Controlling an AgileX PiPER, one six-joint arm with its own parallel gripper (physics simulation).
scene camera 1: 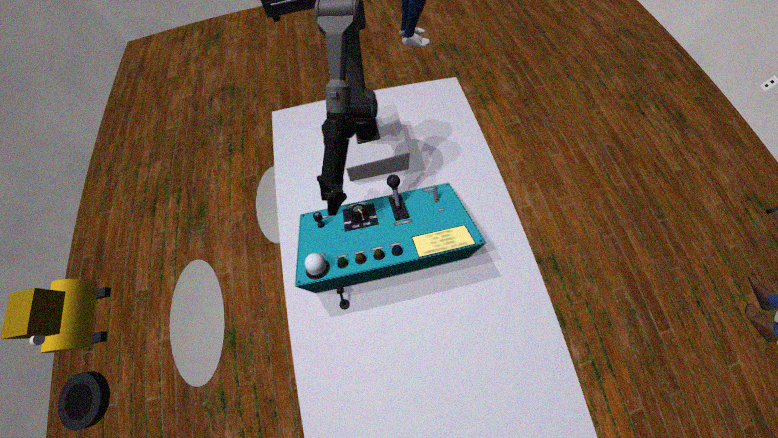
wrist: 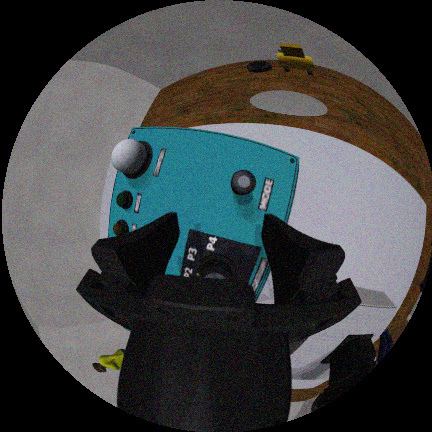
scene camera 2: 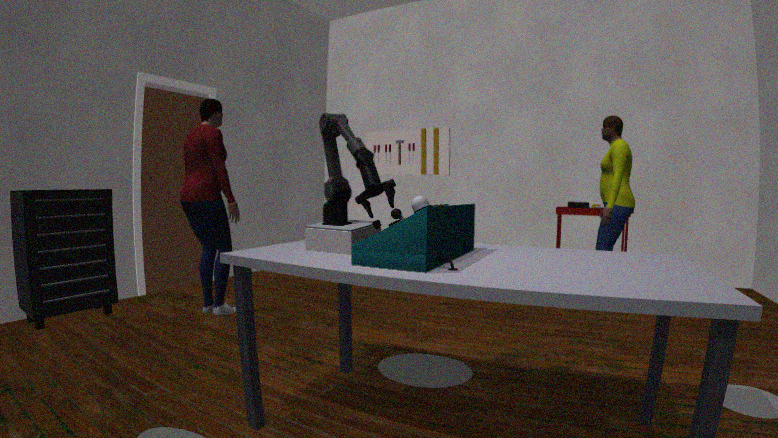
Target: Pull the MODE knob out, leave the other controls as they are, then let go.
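Observation:
The MODE knob [scene camera 1: 318,216] [wrist: 243,182] is a small dark round knob with a grey centre, near a corner of the teal control box [scene camera 1: 370,239] [scene camera 2: 389,245] [wrist: 200,175]. My gripper [scene camera 1: 333,211] [scene camera 2: 382,212] [wrist: 219,223] is open, its fingers wide apart with nothing between them. It hangs above the box. In the wrist view the MODE knob shows beyond the fingertips, apart from both. The rotary selector [scene camera 1: 358,211] with its P2, P3 and P4 marks is partly hidden behind the gripper body in the wrist view.
A white dome button [scene camera 1: 316,264] [scene camera 2: 420,203] [wrist: 129,157], several small buttons, a ball-topped lever [scene camera 1: 393,182] and a small toggle [scene camera 1: 435,194] are on the box. A crank [scene camera 1: 342,299] sticks out of its side. The box stands on a white table [scene camera 1: 424,348].

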